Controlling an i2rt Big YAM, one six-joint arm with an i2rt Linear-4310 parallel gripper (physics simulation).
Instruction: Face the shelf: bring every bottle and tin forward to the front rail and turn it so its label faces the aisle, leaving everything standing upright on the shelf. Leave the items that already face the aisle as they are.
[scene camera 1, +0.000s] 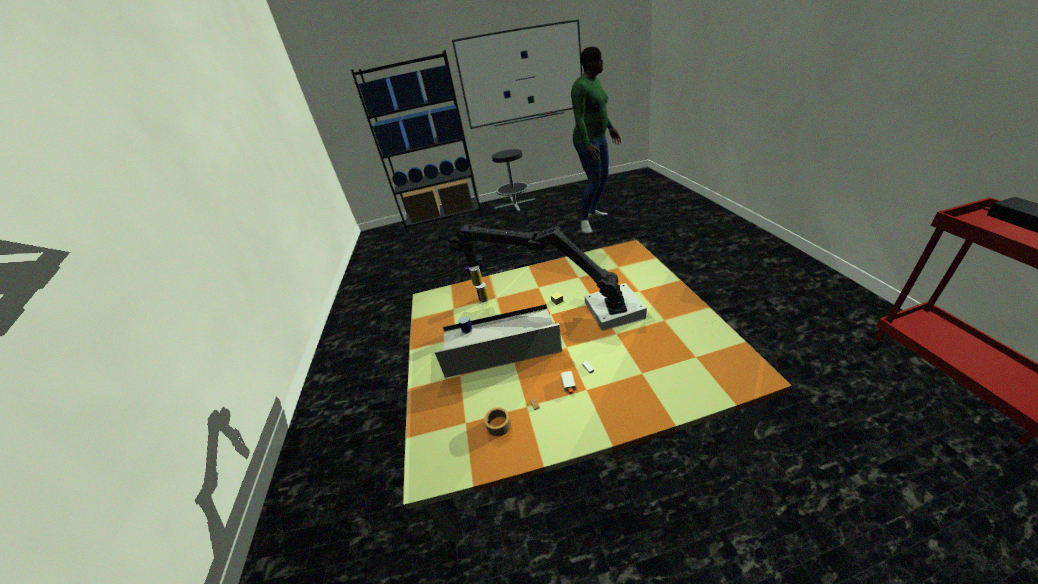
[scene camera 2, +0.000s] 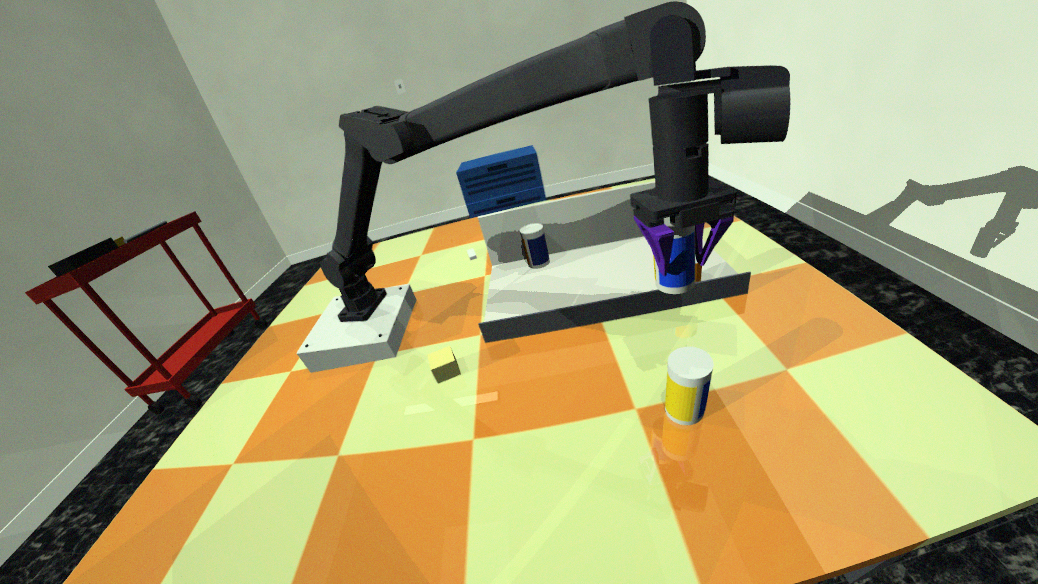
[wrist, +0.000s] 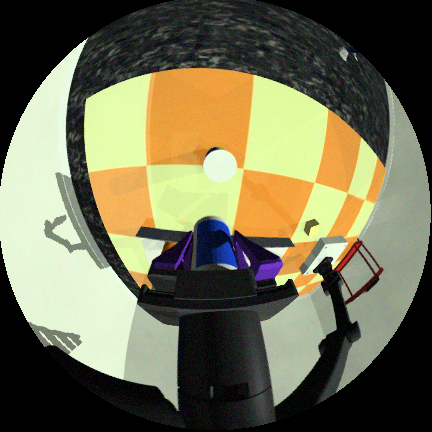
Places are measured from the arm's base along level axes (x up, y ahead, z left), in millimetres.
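Pixels of known places: gripper, fingertip midpoint: (scene camera 1: 475, 275) (scene camera 2: 681, 268) (wrist: 212, 234); arm's base, link origin: (scene camera 1: 615, 306) (scene camera 2: 364, 306) (wrist: 322, 263).
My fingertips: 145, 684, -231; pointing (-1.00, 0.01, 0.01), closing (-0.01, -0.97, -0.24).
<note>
Ahead of a thing's pixels: the offset from my fingertips to its top centre, as dx, dy, dz.
My gripper (scene camera 1: 474, 269) (scene camera 2: 682, 254) (wrist: 212, 234) is shut on a blue-and-yellow tin {+62, -5, +22} (scene camera 1: 476, 277) (scene camera 2: 672, 273) (wrist: 212, 252) and holds it upright, raised near the front rail (scene camera 2: 580, 312) (wrist: 162, 234). Its blue side faces scene camera 2, its yellow side scene camera 1. An orange-and-blue tin {-111, +71, +218} (scene camera 1: 465, 325) (scene camera 2: 698, 273) (wrist: 168, 247) stands on the shelf (scene camera 1: 500, 353) (scene camera 2: 515, 299), mostly hidden behind the held tin in scene camera 2. A white-capped blue bottle {-82, -255, +400} (scene camera 2: 536, 248) stands near the back panel. A white-lidded yellow-and-blue bottle {-104, +1, -60} (scene camera 1: 481, 293) (scene camera 2: 683, 395) (wrist: 220, 165) stands on the mat before the rail.
A yellow block {-165, -410, +53} (scene camera 1: 556, 298) (scene camera 2: 443, 365) (wrist: 312, 227) lies near the arm's base (scene camera 1: 616, 313) (scene camera 2: 348, 345). Behind the shelf lie a brown ring-shaped cup {-153, -100, +783} (scene camera 1: 497, 432), a white box {-175, -393, +629} (scene camera 1: 568, 379) and small pieces. A person (scene camera 1: 591, 108) stands beyond the mat.
</note>
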